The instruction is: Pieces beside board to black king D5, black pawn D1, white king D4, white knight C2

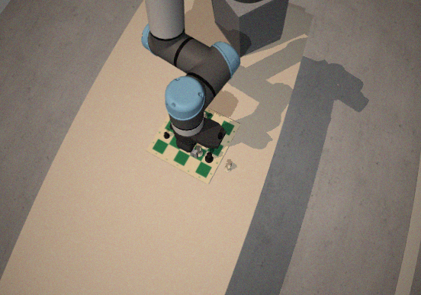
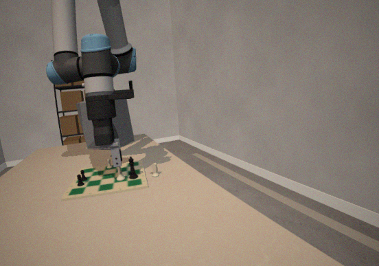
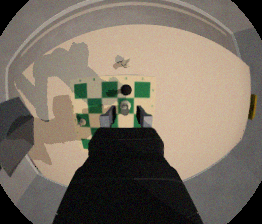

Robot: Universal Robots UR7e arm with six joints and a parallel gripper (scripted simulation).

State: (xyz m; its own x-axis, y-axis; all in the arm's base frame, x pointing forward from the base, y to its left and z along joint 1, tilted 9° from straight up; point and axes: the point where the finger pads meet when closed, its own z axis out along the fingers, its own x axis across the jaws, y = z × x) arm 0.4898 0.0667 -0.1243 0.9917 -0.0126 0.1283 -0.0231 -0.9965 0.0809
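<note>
The white king lies 3 cm below my hand. Round my hand: board (7 cm below, 4 cm to the right, 4 cm behind); black king (4 cm to the left, 3 cm below); white knight (10 cm to the left, 6 cm below).
</note>
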